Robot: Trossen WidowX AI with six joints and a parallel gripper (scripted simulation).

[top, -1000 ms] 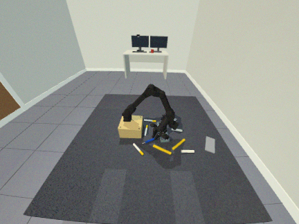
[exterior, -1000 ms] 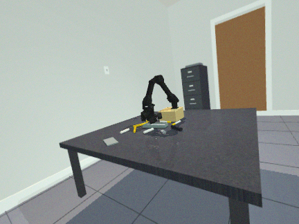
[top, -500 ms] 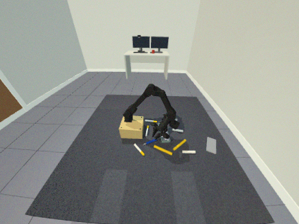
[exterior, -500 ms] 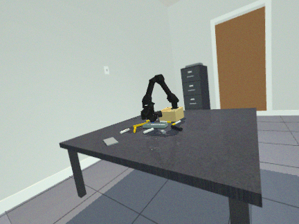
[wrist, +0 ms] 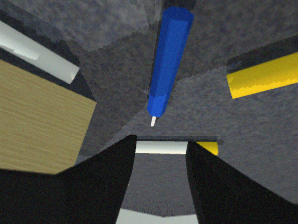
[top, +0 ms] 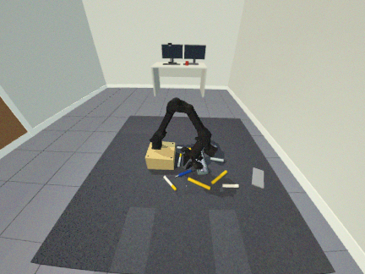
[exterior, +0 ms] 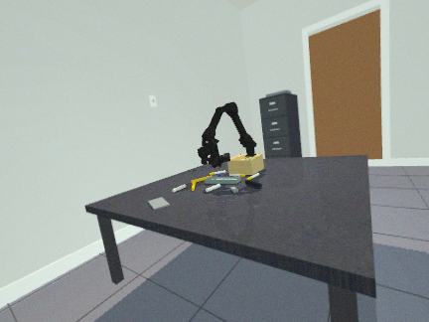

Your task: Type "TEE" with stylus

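The blue stylus is 30 mm behind my gripper tip, 10 mm to the right of it and 60 mm below it. Also, from my gripper tip: E key: 120 mm ahead, 40 mm to the left, 50 mm below; then L key: 120 mm ahead, 20 mm to the left, 50 mm below; then yellow stick: 90 mm ahead, 80 mm to the right, 60 mm below.
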